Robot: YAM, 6 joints.
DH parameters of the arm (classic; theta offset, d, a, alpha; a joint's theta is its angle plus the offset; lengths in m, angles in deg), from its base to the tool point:
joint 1: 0 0.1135 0.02 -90
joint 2: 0 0 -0.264 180
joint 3: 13.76 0 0.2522 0
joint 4: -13.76 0 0.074 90
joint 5: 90 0 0 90
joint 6: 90 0.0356 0 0
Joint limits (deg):
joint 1: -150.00..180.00
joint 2: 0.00..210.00
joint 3: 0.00..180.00
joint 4: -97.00..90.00
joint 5: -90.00..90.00
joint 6: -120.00..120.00
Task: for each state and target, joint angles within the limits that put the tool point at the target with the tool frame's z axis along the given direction. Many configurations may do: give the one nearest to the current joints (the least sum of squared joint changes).
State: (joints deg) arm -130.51 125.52 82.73 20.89 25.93 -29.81
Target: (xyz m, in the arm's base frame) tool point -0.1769 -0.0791 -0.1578 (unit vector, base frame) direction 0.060 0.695 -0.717
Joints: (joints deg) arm -149.89 164.85 53.85 -8.20 34.81 -29.81
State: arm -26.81 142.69 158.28 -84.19 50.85 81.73
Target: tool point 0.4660 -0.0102 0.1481 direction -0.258 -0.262 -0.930
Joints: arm -0.11 147.54 133.17 -91.11 15.22 81.73
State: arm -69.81 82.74 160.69 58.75 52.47 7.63
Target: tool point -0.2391 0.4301 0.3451 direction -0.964 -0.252 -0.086
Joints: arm -65.00 37.96 179.77 63.84 78.54 7.63
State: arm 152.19 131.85 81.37 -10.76 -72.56 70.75
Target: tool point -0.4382 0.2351 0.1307 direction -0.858 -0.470 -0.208
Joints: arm 148.29 133.16 86.03 23.83 -58.28 70.75
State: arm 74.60 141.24 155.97 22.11 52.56 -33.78
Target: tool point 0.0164 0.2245 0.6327 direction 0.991 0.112 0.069
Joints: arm 94.90 90.37 123.41 35.59 85.75 -33.78
